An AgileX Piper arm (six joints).
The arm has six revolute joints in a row. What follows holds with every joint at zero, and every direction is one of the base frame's.
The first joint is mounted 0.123 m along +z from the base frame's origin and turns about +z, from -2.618 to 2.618 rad.
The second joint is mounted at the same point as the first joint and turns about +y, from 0 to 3.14 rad.
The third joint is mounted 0.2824 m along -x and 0.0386 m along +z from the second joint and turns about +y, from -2.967 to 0 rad.
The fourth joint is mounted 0.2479 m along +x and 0.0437 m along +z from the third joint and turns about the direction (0.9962, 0, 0.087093), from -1.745 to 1.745 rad.
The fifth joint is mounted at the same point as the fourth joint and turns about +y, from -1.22 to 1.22 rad.
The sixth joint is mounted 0.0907 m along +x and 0.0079 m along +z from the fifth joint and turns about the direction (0.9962, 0, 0.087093), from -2.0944 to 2.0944 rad.
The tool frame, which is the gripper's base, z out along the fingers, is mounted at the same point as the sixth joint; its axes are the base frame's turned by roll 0, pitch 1.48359 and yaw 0 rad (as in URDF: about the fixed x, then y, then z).
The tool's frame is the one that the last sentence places.
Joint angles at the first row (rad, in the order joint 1, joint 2, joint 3, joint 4, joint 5, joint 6):
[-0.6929, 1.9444, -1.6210, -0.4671, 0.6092, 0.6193]
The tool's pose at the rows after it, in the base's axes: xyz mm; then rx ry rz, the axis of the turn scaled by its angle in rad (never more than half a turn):
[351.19 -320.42 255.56 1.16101 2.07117 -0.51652]
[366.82 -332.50 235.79 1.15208 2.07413 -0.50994]
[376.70 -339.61 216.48 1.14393 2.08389 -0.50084]
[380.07 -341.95 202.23 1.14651 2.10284 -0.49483]
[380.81 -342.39 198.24 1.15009 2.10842 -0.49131]
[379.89 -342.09 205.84 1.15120 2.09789 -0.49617]
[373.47 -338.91 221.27 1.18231 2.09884 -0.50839]
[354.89 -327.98 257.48 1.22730 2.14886 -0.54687]
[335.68 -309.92 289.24 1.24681 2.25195 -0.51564]
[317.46 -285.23 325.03 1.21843 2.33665 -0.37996]
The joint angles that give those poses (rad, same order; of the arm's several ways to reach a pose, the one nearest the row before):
[-0.6930, 2.0443, -1.7125, -0.4613, 0.5786, 0.6193]
[-0.6929, 2.1337, -1.7846, -0.4615, 0.5583, 0.6193]
[-0.6929, 2.1975, -1.8212, -0.4615, 0.5340, 0.6193]
[-0.6930, 2.2300, -1.8268, -0.4611, 0.5243, 0.6193]
[-0.6930, 2.2385, -1.8279, -0.4588, 0.5232, 0.6193]
[-0.6929, 2.2263, -1.8342, -0.4588, 0.5337, 0.6193]
[-0.6930, 2.1899, -1.8342, -0.4535, 0.5889, 0.6193]
[-0.6929, 2.1000, -1.8350, -0.4286, 0.7441, 0.5651]
[-0.6929, 2.0105, -1.8350, -0.3395, 0.9136, 0.4482]
[-0.6973, 1.9100, -1.8385, -0.1872, 1.0593, 0.3117]

